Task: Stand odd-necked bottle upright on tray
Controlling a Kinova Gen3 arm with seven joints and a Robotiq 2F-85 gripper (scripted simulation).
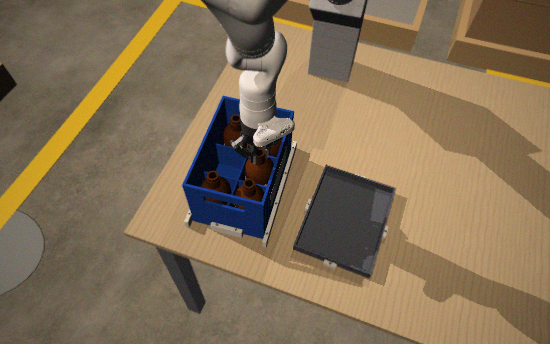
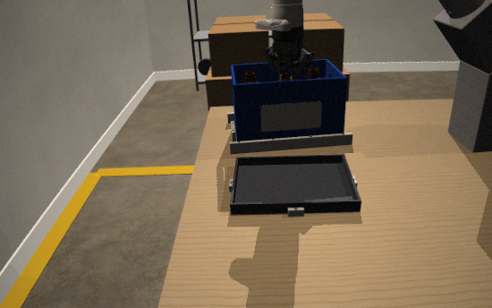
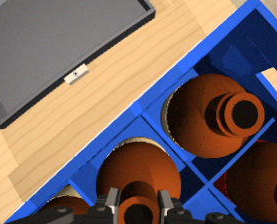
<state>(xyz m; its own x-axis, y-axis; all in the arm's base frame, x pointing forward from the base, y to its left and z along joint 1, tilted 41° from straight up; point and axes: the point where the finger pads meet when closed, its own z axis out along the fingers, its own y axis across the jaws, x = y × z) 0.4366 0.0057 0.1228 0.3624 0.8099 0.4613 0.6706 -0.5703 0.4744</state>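
Right now the blue crate is 7 cm below my hand, 4 cm to the right of it and 1 cm ahead of it. The rest, counted from my hand: dark grey tray: 23 cm to the left, 14 cm below, 4 cm behind.
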